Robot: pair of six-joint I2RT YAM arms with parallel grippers.
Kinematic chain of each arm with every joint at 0, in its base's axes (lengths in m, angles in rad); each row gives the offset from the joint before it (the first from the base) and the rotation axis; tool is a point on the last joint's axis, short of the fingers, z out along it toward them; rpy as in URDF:
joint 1: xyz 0 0 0.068 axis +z
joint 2: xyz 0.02 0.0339 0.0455 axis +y
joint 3: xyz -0.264 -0.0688 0 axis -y
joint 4: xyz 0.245 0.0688 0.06 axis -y
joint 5: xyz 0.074 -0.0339 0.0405 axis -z
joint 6: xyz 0.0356 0 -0.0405 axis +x
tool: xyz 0 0 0 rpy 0 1.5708 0
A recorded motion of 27 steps. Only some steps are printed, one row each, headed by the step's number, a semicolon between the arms.
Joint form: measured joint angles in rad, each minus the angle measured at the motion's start. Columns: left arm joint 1, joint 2, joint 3, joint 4, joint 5, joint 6; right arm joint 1, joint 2, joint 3, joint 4, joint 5, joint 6.
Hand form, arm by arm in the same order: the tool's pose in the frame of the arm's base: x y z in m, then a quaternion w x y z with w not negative. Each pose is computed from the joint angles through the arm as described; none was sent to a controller.
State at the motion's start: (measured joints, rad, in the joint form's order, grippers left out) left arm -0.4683 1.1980 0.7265 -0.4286 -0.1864 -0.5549; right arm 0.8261 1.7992 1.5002 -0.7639 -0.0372 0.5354
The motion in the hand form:
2: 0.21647 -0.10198 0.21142 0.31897 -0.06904 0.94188 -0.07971; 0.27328 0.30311 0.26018 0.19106 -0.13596 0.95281 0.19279
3: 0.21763 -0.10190 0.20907 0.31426 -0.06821 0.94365 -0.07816; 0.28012 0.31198 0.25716 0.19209 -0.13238 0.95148 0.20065
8: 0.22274 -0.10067 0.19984 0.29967 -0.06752 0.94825 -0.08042; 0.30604 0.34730 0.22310 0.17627 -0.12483 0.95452 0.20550
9: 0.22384 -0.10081 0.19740 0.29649 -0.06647 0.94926 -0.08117; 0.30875 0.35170 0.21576 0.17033 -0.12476 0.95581 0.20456
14: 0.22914 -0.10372 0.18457 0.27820 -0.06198 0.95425 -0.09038; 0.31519 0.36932 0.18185 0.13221 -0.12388 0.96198 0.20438
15: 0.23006 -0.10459 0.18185 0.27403 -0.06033 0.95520 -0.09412; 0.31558 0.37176 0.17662 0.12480 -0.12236 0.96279 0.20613
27: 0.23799 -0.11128 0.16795 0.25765 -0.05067 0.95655 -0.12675; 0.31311 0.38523 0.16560 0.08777 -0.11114 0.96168 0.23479
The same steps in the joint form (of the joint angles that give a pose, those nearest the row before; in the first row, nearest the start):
2: 0.0011 0.0214 0.0000 -0.0007 0.0046 0.0027; 0.0065 0.0759 0.0885 0.0271 -0.0145 0.0282
3: 0.0042 0.0317 -0.0004 0.0000 0.0088 0.0054; 0.0080 0.1160 0.1270 0.0412 -0.0221 0.0393
8: 0.0221 0.0686 -0.0076 0.0210 0.0370 0.0141; 0.0164 0.3090 0.2746 0.0698 -0.0404 0.0687
9: 0.0244 0.0782 -0.0099 0.0279 0.0431 0.0164; 0.0179 0.3372 0.2915 0.0710 -0.0458 0.0717
14: 0.0282 0.1320 -0.0191 0.0656 0.0801 0.0172; 0.0290 0.4528 0.3540 0.0675 -0.0889 0.0942
15: 0.0282 0.1431 -0.0214 0.0748 0.0912 0.0172; 0.0309 0.4688 0.3613 0.0683 -0.0996 0.1015
27: 0.0283 0.2121 -0.0282 0.1518 0.1667 0.0149; 0.0469 0.5192 0.4021 0.0717 -0.1778 0.1583

